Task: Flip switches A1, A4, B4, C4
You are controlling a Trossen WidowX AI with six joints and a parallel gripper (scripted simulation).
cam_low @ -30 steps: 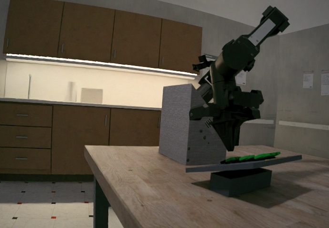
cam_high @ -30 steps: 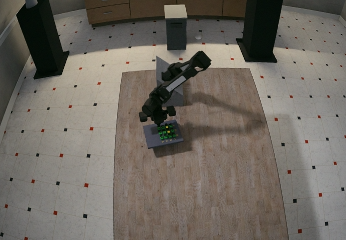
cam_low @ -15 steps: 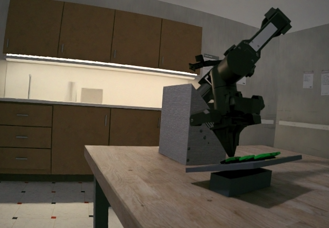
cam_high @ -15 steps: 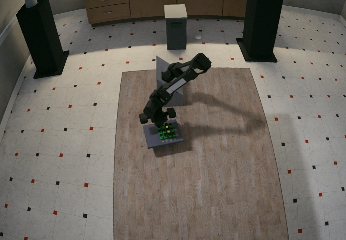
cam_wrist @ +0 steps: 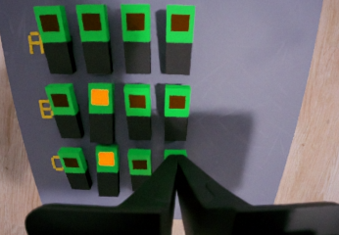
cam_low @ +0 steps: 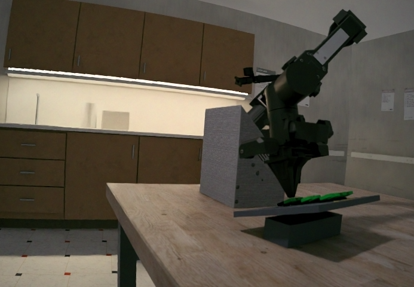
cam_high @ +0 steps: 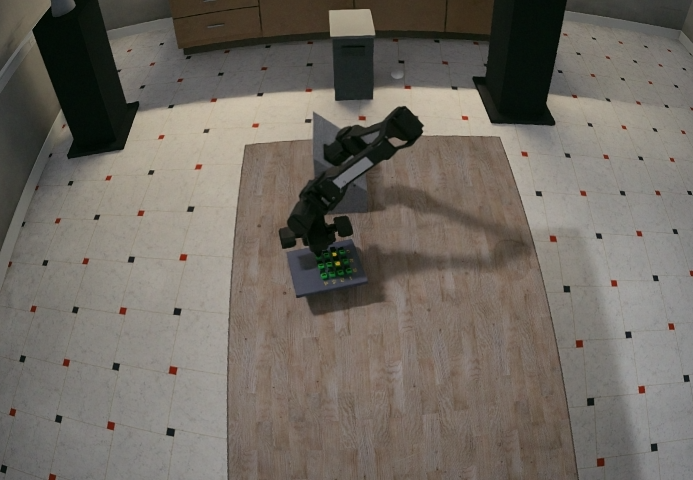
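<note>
My gripper is now 40 mm short of the switch B4, 30 mm above it and 10 mm to the right of it. Also, from my hand: switch A4: 70 mm ahead, 20 mm below, 10 mm to the left; switch A3: 70 mm ahead, 30 mm to the left, 20 mm below; switch A2: 70 mm ahead, 60 mm to the left, 20 mm below.
</note>
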